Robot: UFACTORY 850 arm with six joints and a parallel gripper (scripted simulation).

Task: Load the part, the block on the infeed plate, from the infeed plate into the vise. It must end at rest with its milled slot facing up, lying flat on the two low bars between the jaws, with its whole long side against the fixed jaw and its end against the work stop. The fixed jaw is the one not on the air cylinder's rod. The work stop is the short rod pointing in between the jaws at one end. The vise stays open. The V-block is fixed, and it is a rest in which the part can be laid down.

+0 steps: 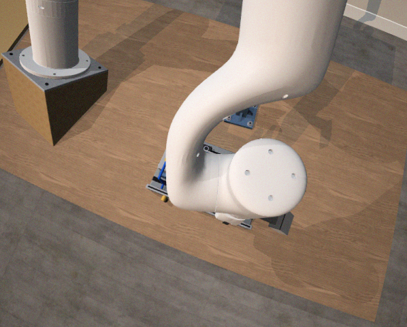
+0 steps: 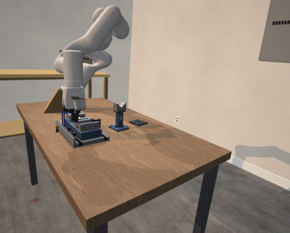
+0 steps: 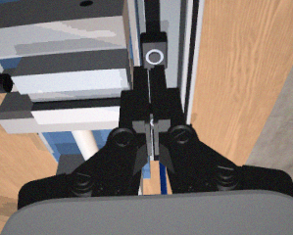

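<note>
Now: the part 40 mm to the left of my hand, 20 mm below it and 10 mm behind it. From my hand the other things lie so: work stop (110 mm to the left, 30 mm below, 20 mm behind); then moving jaw (60 mm to the left, 40 mm below, 40 mm behind); then fixed jaw (70 mm to the left, 40 mm below, 20 mm ahead).
</note>
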